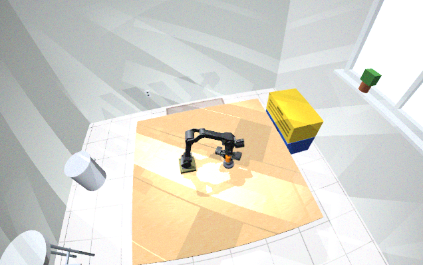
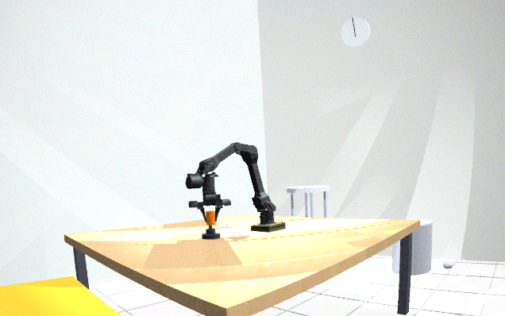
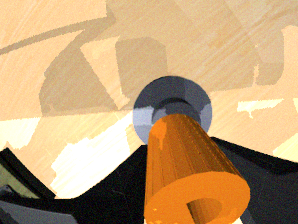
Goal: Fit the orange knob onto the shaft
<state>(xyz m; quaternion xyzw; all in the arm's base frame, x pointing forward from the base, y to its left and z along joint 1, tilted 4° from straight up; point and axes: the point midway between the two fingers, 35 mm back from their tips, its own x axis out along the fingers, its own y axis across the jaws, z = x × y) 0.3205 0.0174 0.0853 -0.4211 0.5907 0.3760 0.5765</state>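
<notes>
Right now my gripper tip is 40 mm above the dark shaft. Also, from my gripper tip: orange knob (20 mm above).
</notes>
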